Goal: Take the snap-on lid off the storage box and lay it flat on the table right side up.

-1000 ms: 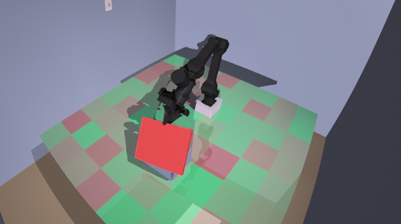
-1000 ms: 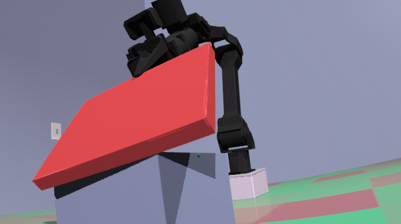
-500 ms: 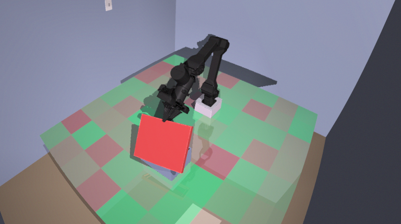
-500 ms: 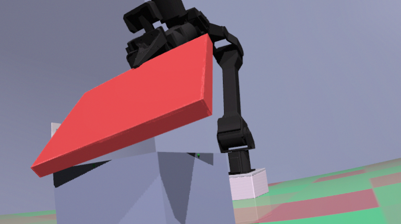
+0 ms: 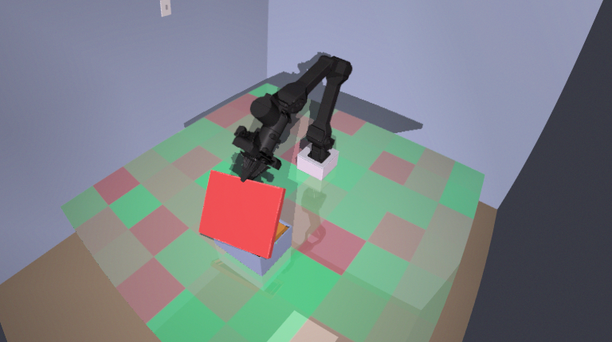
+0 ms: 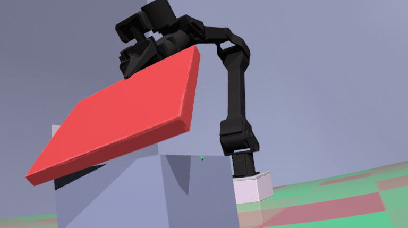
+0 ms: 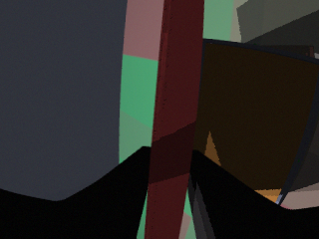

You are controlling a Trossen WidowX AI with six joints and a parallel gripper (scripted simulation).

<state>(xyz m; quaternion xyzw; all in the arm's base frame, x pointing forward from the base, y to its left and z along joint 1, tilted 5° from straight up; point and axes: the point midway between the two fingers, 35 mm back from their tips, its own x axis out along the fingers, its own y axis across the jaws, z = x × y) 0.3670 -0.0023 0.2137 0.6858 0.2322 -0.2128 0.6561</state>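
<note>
Now: gripper tip 6 cm short of the red square lid, 6 cm above it and 2 cm to the right of it. Also, from my gripper tip: grey storage box (18 cm below, 3 cm to the left, 3 cm ahead).
</note>
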